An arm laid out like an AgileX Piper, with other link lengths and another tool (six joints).
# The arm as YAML. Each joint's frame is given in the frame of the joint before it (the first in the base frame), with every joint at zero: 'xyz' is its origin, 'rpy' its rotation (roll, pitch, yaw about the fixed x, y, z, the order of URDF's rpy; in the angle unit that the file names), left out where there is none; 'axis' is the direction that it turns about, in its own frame. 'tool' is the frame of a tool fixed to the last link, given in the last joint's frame.
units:
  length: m
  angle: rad
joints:
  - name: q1
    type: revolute
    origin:
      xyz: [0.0, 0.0, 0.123]
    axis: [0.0, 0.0, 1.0]
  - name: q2
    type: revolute
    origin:
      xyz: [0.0, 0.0, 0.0]
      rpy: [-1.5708, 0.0, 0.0]
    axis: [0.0, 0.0, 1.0]
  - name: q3
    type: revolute
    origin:
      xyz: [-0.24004, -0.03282, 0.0]
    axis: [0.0, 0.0, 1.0]
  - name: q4
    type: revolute
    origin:
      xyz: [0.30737, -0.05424, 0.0]
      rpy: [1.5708, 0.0, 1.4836]
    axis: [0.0, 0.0, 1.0]
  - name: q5
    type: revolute
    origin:
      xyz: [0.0, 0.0, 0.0]
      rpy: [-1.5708, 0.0, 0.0]
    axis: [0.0, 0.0, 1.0]
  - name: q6
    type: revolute
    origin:
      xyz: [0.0, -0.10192, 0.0]
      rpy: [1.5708, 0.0, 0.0]
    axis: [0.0, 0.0, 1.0]
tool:
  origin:
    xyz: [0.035, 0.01, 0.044]
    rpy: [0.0, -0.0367, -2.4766]
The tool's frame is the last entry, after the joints.
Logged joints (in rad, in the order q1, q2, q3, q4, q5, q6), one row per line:
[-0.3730, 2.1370, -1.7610, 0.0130, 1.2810, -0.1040]
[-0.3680, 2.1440, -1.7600, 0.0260, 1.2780, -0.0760]
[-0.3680, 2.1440, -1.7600, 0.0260, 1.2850, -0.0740]
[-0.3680, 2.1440, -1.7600, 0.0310, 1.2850, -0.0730]
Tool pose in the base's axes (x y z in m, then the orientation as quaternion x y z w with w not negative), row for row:
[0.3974, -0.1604, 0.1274, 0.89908, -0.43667, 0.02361, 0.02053]
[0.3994, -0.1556, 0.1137, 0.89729, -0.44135, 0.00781, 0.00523]
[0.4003, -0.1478, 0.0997, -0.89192, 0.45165, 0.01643, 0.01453]
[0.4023, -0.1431, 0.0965, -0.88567, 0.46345, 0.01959, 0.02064]
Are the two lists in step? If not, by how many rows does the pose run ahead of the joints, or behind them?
The pose runs 2 rows behind the joints: the pose in row i belongs to the joints in row i - 2.
